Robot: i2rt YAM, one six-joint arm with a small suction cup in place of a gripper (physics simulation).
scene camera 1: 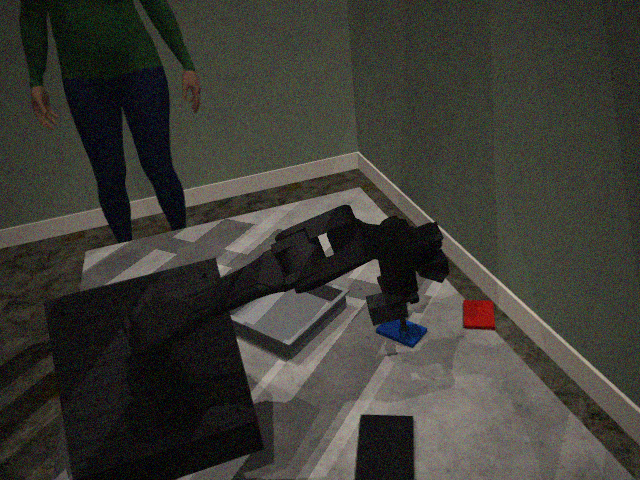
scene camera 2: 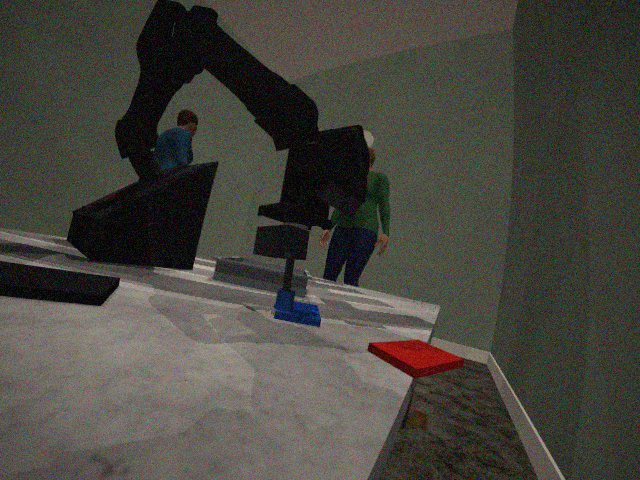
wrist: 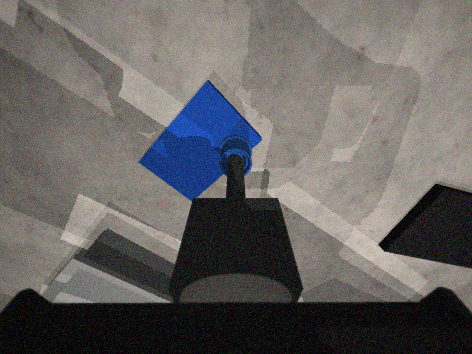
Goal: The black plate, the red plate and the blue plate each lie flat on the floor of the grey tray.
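Where they show: end effector, tool point: (scene camera 1: 406, 338) (scene camera 2: 283, 310) (wrist: 235, 148); arm's base, origin of the base link: (scene camera 1: 153, 339) (scene camera 2: 154, 181).
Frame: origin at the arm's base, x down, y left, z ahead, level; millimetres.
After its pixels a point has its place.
The blue plate (scene camera 1: 391, 330) @[x 198, y 6, z 482 mm] (scene camera 2: 300, 313) @[x 198, y -30, z 521 mm] (wrist: 192, 147) @[x 198, y 2, z 508 mm] lies flat on the patterned surface, right of the grey tray (scene camera 1: 309, 333) @[x 186, y 80, z 314 mm] (scene camera 2: 239, 270) @[x 177, y 74, z 304 mm] (wrist: 112, 260) @[x 178, y 135, z 417 mm]. My suction cup (scene camera 1: 405, 329) @[x 200, y -33, z 495 mm] (scene camera 2: 286, 297) (wrist: 236, 151) @[x 200, y -33, z 495 mm] points straight down and sits on or just above the plate's near corner, holding nothing. The red plate (scene camera 1: 479, 314) @[x 200, y -49, z 679 mm] (scene camera 2: 415, 357) @[x 200, y -68, z 679 mm] lies further right at the surface's edge. The black plate (scene camera 1: 385, 445) @[x 198, y -254, z 315 mm] (scene camera 2: 94, 287) @[x 198, y -219, z 360 mm] (wrist: 400, 237) @[x 198, y -187, z 331 mm] lies at the front. The tray holds no plate.
The arm's dark base block (scene camera 1: 161, 371) @[x 34, y -49, z -3 mm] (scene camera 2: 151, 219) @[x 106, y -53, z 134 mm] stands at the left. A person in green (scene camera 1: 123, 95) (scene camera 2: 361, 224) and one in blue (scene camera 2: 175, 145) stand behind. The walls (scene camera 1: 461, 143) and the white skirting board (scene camera 1: 499, 290) run close on the right.
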